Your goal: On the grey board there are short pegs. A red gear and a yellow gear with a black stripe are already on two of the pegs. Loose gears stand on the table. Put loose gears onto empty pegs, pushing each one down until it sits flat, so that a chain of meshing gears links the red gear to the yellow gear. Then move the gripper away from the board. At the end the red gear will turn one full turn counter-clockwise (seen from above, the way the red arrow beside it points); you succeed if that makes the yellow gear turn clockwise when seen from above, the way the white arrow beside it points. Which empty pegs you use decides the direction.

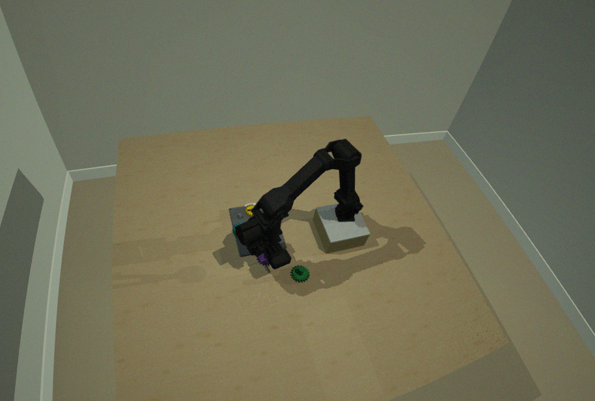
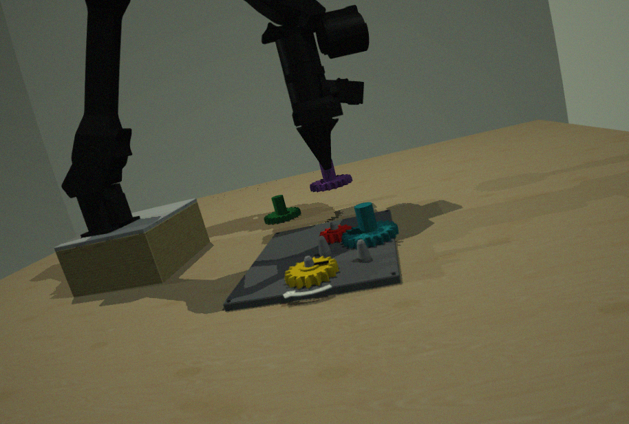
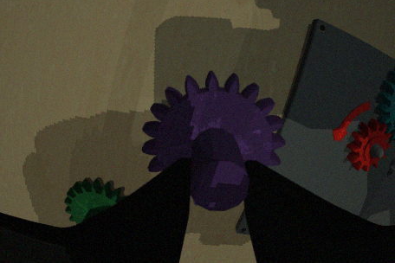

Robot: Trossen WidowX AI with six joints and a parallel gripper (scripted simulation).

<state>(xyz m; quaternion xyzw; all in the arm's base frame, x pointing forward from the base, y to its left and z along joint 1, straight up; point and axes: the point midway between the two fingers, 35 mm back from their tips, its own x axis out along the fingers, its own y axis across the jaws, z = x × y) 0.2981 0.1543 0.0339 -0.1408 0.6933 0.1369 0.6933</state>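
Right now my gripper tip is 40 mm short of the yellow gear, 230 mm to the left of it and 60 mm above it. Round my gripper tip: green gear 120 mm behind, 40 mm to the left, 60 mm below; red arrow 40 mm ahead, 90 mm to the right, 70 mm below; purple gear 10 mm below.
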